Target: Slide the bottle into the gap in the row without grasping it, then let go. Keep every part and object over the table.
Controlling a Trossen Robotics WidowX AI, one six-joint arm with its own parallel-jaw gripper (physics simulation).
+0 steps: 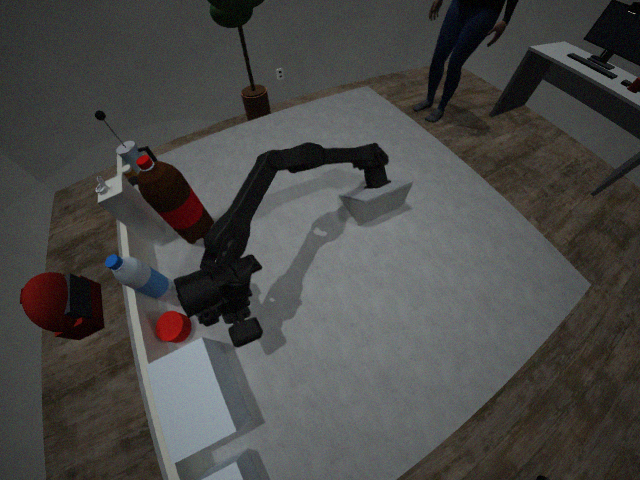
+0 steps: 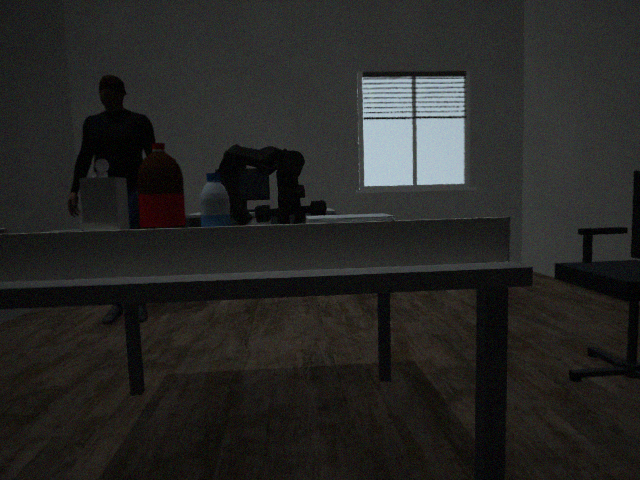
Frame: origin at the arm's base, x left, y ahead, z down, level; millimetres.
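Seen in the pictures: gripper, fingertip midpoint: (image 1: 232, 318); arm's base at its link origin: (image 1: 378, 184) (image 2: 248, 223).
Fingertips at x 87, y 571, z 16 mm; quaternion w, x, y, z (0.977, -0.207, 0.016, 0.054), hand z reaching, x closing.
Observation:
Pixels of each thing's middle, then the offset from my fingertips to it.
- large brown bottle at the middle of its body: (image 2: 161, 203) (image 1: 175, 201) dx -329, dy -29, dz -110 mm
- white carton at the middle of its body: (image 2: 106, 216) (image 1: 130, 207) dx -432, dy +102, dz -87 mm
- smaller bottle at the middle of its body: (image 2: 215, 222) (image 1: 143, 278) dx -194, dy +135, dz -68 mm
- red round object at the middle of its body: (image 1: 173, 327) dx -76, dy +146, dz +18 mm
- grey cylinder at the middle of its body: (image 1: 128, 145) dx -728, dy +42, dz -102 mm
A large brown bottle (image 1: 168, 193) (image 2: 161, 180) with a red label and cap stands upright beside a white carton (image 1: 126, 206) (image 2: 103, 204). A smaller bottle (image 1: 139, 276) (image 2: 214, 201), pale with a blue lower part and blue cap, stands by the low wall, with open space between it and the carton. A red round object (image 1: 173, 326) and a white box (image 1: 191, 397) (image 2: 351, 218) continue the row. My gripper (image 1: 224, 315) (image 2: 292, 214) is shut and empty, low on the table side of the smaller bottle and red object. The fingertips are partly hidden, so contact is unclear.
The low wall (image 1: 135, 330) (image 2: 310, 248) runs along the table edge behind the row. My forearm crosses near the brown bottle's base. A grey cylinder (image 1: 127, 151) stands past the carton. Part of another white box (image 1: 224, 472) shows at the near end.

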